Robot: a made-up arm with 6 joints.
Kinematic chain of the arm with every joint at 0, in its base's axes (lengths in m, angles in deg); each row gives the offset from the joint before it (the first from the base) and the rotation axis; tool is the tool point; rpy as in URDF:
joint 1: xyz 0 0 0.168 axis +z
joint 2: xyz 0 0 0 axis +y
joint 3: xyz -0.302 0 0.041 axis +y
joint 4: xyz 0.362 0 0.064 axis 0.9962 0 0.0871
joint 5: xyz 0 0 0 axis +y
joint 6: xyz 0.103 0 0.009 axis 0.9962 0 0.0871
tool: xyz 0 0 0 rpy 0 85 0
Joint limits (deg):
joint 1: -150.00..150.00
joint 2: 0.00..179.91
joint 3: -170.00..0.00
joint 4: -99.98..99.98
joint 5: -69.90..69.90
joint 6: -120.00..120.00
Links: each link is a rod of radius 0.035 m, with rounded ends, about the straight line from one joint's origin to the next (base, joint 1, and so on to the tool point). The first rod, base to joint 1, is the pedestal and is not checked.
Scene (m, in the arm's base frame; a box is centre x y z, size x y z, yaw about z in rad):
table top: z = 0
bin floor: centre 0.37 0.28 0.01 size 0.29 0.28 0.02 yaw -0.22
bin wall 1: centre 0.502 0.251 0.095 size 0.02 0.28 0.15 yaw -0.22
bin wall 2: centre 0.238 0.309 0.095 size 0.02 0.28 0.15 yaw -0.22
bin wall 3: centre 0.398 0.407 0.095 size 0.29 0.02 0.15 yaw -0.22
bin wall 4: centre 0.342 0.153 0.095 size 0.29 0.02 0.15 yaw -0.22
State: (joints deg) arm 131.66 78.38 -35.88 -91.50 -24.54 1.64
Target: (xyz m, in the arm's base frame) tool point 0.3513 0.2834 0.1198
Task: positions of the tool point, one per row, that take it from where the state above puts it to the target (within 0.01 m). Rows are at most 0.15 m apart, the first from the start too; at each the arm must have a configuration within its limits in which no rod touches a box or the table.
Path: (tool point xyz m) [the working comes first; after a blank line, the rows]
Joints at the target: 38.30 104.62 -51.17 -91.33 -2.59 1.64
Straight joint move there: touches bin wall 2.

1: -0.2123 0.3143 0.2257
2: -0.1324 0.3693 0.2352
3: -0.0386 0.4031 0.2450
4: 0.0634 0.4124 0.2550
5: 0.1669 0.3952 0.2653
6: 0.2652 0.3516 0.2758
7: 0.3513 0.2834 0.2866
8: 0.3573 0.2882 0.2026
9: 0.3513 0.2834 0.1198

